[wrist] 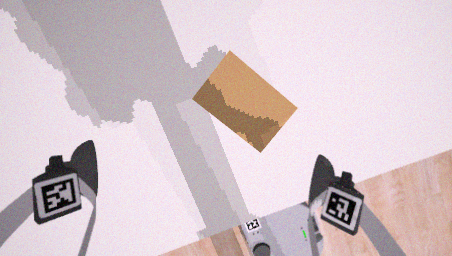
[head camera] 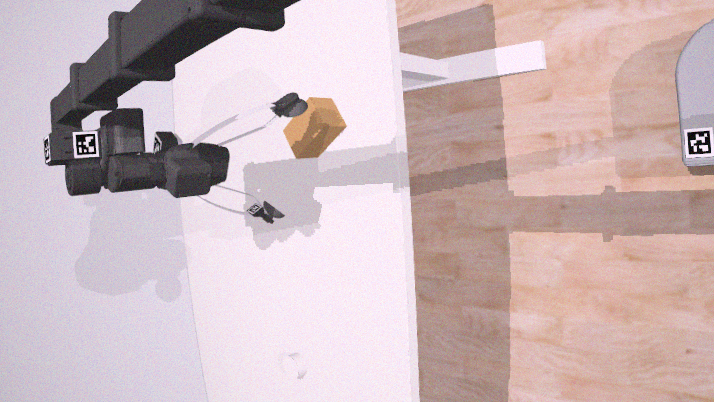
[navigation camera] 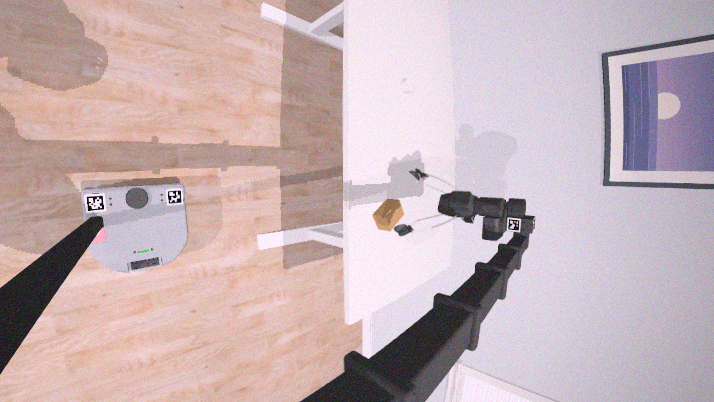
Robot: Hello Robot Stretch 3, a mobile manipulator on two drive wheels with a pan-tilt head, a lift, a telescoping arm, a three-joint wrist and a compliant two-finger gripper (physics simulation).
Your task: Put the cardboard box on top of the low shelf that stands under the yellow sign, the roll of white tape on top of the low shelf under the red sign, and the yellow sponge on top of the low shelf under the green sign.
Labels:
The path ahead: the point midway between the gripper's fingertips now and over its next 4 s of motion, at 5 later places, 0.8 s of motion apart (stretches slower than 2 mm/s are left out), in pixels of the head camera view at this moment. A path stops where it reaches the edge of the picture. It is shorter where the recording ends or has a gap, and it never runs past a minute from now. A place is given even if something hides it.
The gripper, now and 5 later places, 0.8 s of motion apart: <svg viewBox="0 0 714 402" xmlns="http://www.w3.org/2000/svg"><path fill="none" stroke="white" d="M292 159L314 158L334 156L339 150L322 151L332 150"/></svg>

